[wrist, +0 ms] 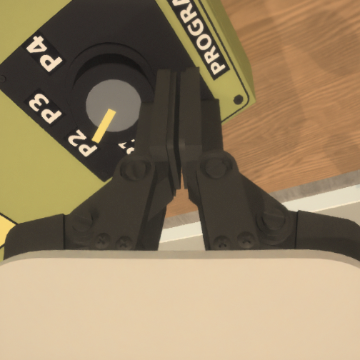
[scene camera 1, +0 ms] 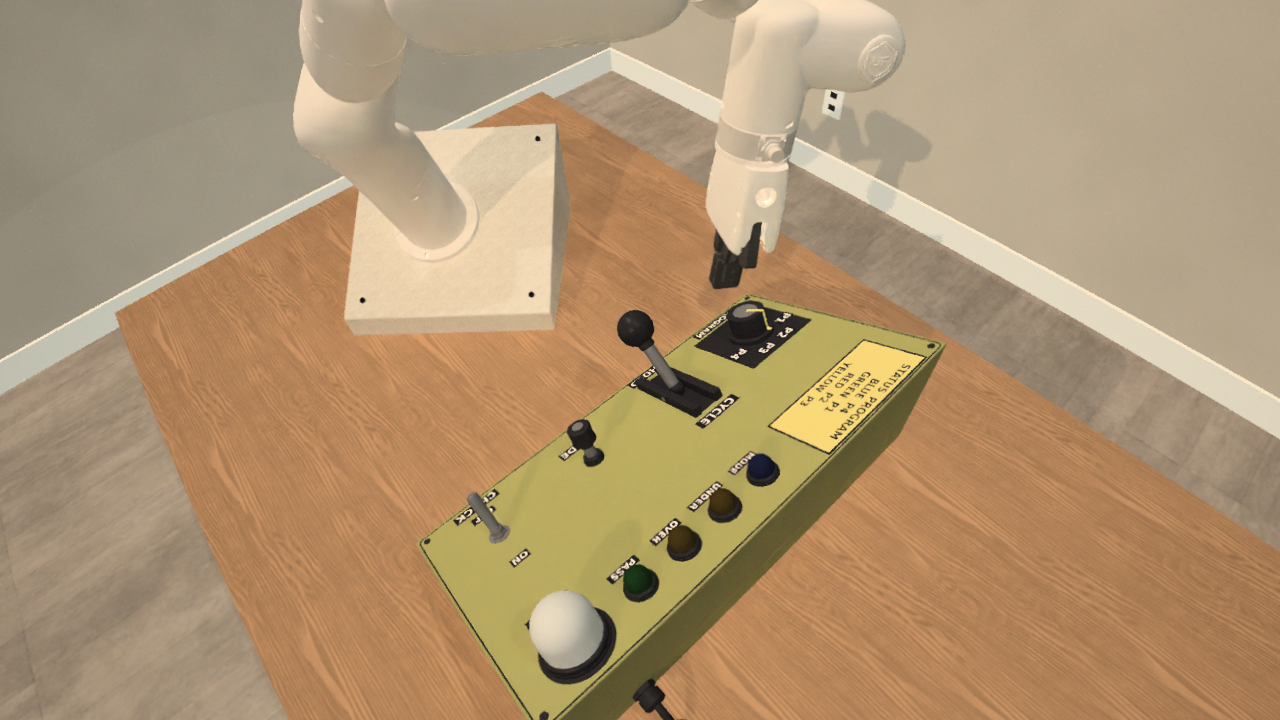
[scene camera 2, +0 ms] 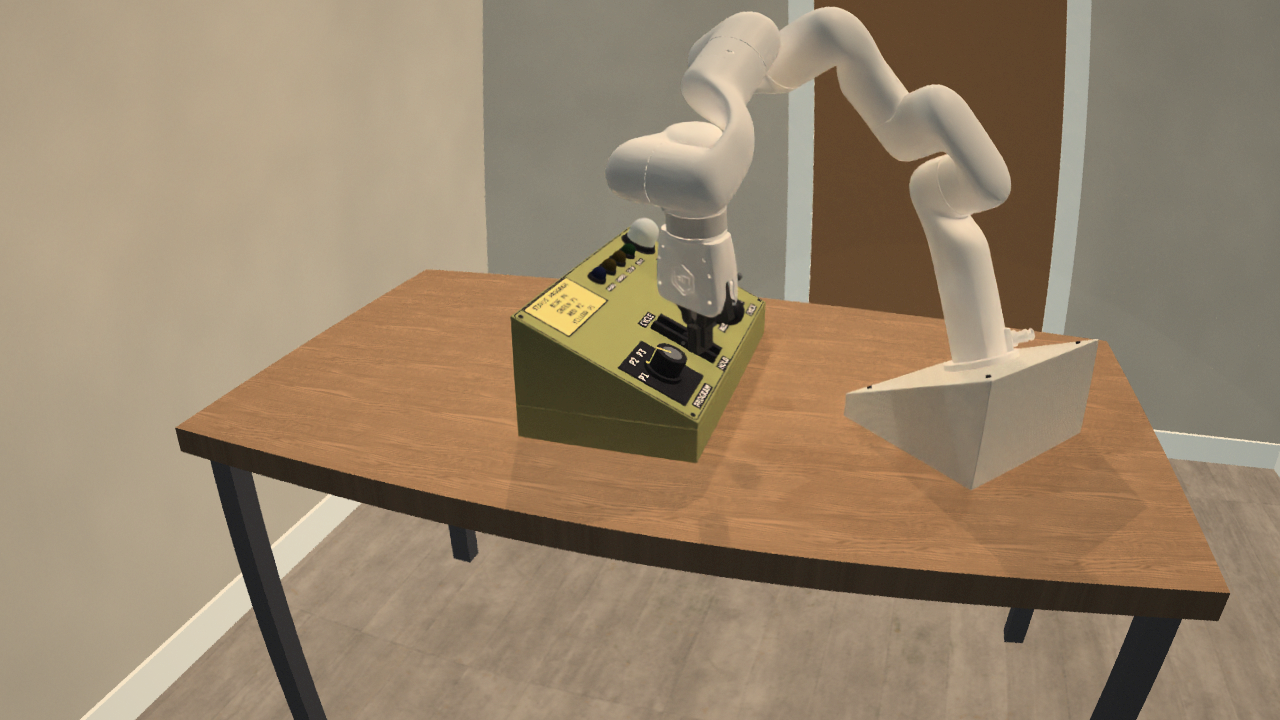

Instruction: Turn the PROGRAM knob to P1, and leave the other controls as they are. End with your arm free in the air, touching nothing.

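Frame: origin at the arm's base, x ahead, y left, z up, level; millimetres.
Seen in the pictures: gripper, fingertip midpoint: [scene camera 1: 723, 284] [scene camera 2: 700, 349]; arm's base, link origin: [scene camera 1: 437, 222] [scene camera 2: 982, 363].
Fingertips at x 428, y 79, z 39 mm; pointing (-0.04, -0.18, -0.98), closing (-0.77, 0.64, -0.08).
Offsets run from my fingertips to a thing's top centre. "spot": to the spot under its first point. Level surfaces: height alone.
The black PROGRAM knob @(dz -3, dx +42, dy -14 mm) [scene camera 1: 748, 322] [scene camera 2: 666, 361] [wrist: 107, 97] sits on the black label plate at one end of the green control box [scene camera 1: 572, 514] [scene camera 2: 581, 394] [wrist: 30, 172]. Its yellow pointer line [wrist: 104, 125] points at the P2 label [wrist: 82, 143] in the wrist view. The P1 label [wrist: 127, 147] is partly hidden behind a finger. My gripper [scene camera 1: 725, 282] [scene camera 2: 704, 351] [wrist: 181, 95] is shut and empty. It hangs above the panel's edge beside the knob, on the PROGRAM label side, and looks apart from the knob in scene camera 1.
The ball-topped CYCLE lever @(dz +32, dx -40, dy -119 mm) [scene camera 1: 635, 329] stands beside the knob. Further along are a black-capped switch @(dz +4, dx -7, dy -249 mm) [scene camera 1: 581, 435], a grey toggle @(dz -4, dx -43, dy -364 mm) [scene camera 1: 486, 514], several small lamps and a white dome @(spot: dz +74, dx +116, dy -411 mm) [scene camera 1: 565, 628]. The box stands on the wooden table @(dz -133 mm) [scene camera 1: 268, 447] [scene camera 2: 358, 385] near the arm's base [scene camera 1: 501, 277] [scene camera 2: 930, 420].
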